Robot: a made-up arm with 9 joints. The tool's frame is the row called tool. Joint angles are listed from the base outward.
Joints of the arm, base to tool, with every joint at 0 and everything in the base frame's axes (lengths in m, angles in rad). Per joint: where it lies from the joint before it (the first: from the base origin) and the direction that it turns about. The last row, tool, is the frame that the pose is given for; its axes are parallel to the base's.
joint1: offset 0 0 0.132 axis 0 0 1
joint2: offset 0.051 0.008 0.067 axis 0 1 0
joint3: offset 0.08 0.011 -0.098 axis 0 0 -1
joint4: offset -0.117 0.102 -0.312 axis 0 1 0
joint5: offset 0.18 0.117 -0.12 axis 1 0 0
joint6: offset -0.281 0.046 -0.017 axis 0 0 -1
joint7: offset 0.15 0.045 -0.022 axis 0 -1 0
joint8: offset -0.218 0.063 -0.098 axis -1 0 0
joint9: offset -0.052 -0.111 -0.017 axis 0 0 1
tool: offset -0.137 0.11 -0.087
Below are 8 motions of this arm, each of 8 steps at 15 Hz.
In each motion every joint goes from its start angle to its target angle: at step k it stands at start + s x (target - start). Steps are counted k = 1, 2, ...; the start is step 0. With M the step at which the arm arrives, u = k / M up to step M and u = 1 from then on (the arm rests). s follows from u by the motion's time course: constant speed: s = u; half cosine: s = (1 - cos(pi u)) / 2; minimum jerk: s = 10 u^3 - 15 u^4 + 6 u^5.
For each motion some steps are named. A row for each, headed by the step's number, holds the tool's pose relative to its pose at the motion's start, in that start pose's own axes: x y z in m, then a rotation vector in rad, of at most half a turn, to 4 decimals.
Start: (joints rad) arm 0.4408 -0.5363 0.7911 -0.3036 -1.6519 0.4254 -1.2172 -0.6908 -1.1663
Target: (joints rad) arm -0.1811 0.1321 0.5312 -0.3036 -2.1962 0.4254 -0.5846 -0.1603 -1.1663
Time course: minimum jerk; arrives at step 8
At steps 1, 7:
1: 0.0081 0.0084 -0.0110 0.0151 -0.0271 -0.0012
7: 0.6962 0.2670 -0.0403 0.4737 -1.8438 -0.0821

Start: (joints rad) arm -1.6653 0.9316 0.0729 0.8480 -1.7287 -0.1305 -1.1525 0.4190 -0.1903
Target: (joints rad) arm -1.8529 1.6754 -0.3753 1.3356 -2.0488 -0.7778 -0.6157 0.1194 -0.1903
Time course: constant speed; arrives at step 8
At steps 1, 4, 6, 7, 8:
1: -0.0027 0.0372 -0.1112 -0.1713 -0.1594 -0.0172
4: 0.0702 0.0221 -0.4146 -0.6679 -0.6545 -0.0053
6: 0.1649 -0.0570 -0.5354 -1.0000 -0.9655 0.0420
7: 0.2145 -0.1031 -0.5641 -1.1710 -1.1051 0.0712
8: 0.2600 -0.1478 -0.5730 -1.3473 -1.2294 0.1002

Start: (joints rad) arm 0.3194 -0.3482 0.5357 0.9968 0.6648 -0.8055 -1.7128 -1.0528 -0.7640
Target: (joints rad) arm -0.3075 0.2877 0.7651 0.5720 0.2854 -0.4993 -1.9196 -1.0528 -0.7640
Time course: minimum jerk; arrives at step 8
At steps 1, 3, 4, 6, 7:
1: -0.0020 0.0017 0.0042 0.0151 0.0084 0.0008
3: -0.0325 0.0213 0.0811 0.2528 0.1654 0.0172
4: -0.0535 0.0238 0.1609 0.4459 0.3327 0.0347
6: -0.0610 -0.0089 0.3174 0.7421 0.6950 0.0690
7: -0.0553 -0.0219 0.3519 0.7977 0.7856 0.0763

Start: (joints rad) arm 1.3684 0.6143 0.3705 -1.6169 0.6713 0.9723 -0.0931 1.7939 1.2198
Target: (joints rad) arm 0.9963 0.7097 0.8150 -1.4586 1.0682 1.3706 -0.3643 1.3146 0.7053
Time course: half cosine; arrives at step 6
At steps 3, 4, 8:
3: 0.0782 -0.0048 0.0782 0.4129 0.0442 -0.1991
4: 0.1237 -0.0176 0.1229 0.6494 0.0828 -0.3434
8: 0.1729 -0.0428 0.1679 0.8995 0.1331 -0.5154

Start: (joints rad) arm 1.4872 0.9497 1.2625 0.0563 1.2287 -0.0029 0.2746 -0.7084 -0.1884
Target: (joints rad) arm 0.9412 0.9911 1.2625 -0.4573 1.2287 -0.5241 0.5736 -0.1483 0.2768
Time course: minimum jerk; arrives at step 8
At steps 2, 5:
2: -0.0028 -0.0235 -0.0212 -0.0301 -0.0268 0.1242
5: 0.0717 -0.1496 -0.1414 -0.2700 -0.2508 0.8398

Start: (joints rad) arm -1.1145 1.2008 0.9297 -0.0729 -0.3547 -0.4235 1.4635 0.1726 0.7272
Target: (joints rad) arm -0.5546 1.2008 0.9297 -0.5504 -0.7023 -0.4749 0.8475 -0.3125 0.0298
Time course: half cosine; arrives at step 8
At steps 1, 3, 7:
1: -0.0167 -0.0085 -0.0123 0.0064 -0.0111 0.0094
3: -0.1243 -0.0849 -0.0962 0.0441 -0.0515 0.0674
7: -0.2754 -0.3405 -0.2554 -0.0077 0.0352 0.0633

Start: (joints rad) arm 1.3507 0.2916 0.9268 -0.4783 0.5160 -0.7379 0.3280 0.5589 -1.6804
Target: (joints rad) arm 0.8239 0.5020 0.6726 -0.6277 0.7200 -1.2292 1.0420 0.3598 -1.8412
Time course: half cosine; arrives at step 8
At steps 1, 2, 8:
1: -0.0019 0.0052 -0.0022 0.0274 0.0148 -0.0124
2: -0.0082 0.0207 -0.0062 0.1048 0.0596 -0.0479
8: -0.0800 0.1836 0.0644 0.6896 0.5253 -0.3400

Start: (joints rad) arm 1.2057 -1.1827 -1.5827 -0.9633 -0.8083 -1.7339 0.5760 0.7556 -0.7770
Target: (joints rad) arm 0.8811 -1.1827 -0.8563 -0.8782 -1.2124 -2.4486 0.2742 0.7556 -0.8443
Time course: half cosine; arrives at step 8
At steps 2, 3, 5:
2: -0.0279 -0.0398 0.0719 0.0269 0.1951 0.1303
3: -0.0389 -0.0854 0.1548 0.0752 0.4131 0.2694
5: 0.0110 -0.1899 0.3296 0.2634 0.9283 0.5648

